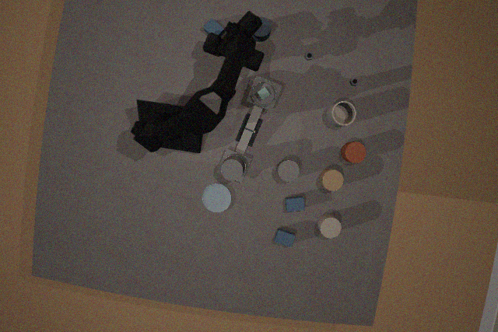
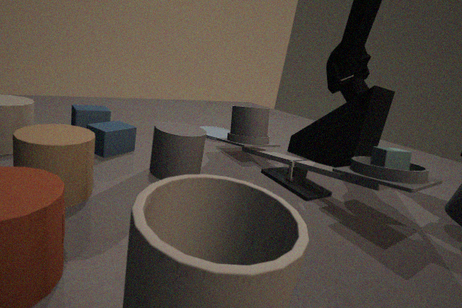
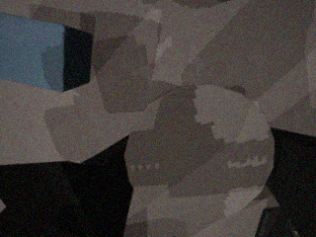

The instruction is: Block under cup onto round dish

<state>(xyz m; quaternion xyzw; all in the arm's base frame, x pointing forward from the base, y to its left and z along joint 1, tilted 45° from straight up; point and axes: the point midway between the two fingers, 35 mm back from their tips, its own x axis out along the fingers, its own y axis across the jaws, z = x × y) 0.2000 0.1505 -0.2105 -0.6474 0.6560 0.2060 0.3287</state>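
Right now my gripper tip is 120 mm short of the teal block, 100 mm to the left of it and 50 mm below it. The rest, counted from my gripper tip: blue-grey cylinder (80 mm ahead, 120 mm to the left); then round light-blue dish (40 mm ahead, 480 mm to the right, 40 mm below); then small balance (100 mm ahead, 230 mm to the right).
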